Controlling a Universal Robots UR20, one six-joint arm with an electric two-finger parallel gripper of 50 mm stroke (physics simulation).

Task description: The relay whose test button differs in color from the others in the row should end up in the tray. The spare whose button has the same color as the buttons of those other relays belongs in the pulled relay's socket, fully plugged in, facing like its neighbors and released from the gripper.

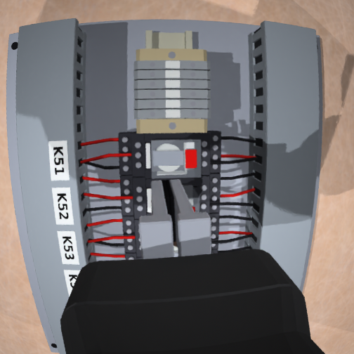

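The relay at K51 point(168, 158) sits in its black socket point(131, 172) and has a red test button point(191, 158) on its right side. In the K52 position a small red patch point(193, 209) shows beside the fingers, and the rest there is mostly covered. My gripper point(166, 198) is shut and empty. Its fingertips appear over the row just below the K51 relay, and their height above it is hard to tell. The K53 position and those below it are largely hidden by the fingers and the black gripper body. The tray and the spares do not show.
A terminal block point(172, 93) stands above the row. Grey slotted wire ducts point(47, 85) point(290, 80) run along both sides, with red and black wires reaching the sockets. Labels K51 point(58, 160), K52 point(62, 206) and K53 point(67, 248) are on the left duct.
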